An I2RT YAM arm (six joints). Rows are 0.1 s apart.
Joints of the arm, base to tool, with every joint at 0 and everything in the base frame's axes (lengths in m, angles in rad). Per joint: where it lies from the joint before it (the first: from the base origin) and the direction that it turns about. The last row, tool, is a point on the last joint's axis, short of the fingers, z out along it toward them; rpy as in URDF.
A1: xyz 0 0 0.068 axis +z
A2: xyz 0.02 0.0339 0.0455 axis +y
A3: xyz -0.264 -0.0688 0 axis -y
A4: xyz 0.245 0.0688 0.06 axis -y
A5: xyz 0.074 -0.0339 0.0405 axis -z
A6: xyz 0.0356 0 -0.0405 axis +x
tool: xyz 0 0 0 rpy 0 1.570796 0
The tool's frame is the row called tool.
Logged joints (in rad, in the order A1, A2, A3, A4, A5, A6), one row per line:
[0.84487 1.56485 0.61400 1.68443 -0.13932 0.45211]
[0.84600 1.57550 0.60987 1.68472 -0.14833 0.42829]
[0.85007 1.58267 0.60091 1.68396 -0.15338 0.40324]
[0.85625 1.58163 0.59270 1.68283 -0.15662 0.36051]
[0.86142 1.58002 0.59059 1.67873 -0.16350 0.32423]
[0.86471 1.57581 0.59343 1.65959 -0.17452 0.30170]
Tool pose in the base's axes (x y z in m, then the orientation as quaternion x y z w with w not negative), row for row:
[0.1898 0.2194 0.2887 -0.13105 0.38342 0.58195 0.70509]
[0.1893 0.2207 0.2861 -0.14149 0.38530 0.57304 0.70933]
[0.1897 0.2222 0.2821 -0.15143 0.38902 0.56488 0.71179]
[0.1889 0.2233 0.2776 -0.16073 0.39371 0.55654 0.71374]
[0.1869 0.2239 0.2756 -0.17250 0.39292 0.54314 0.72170]
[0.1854 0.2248 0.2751 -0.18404 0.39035 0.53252 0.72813]
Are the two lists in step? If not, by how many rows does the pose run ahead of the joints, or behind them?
The pose runs 1 row behind the joints: the pose in row i belongs to the joints in row i - 1.
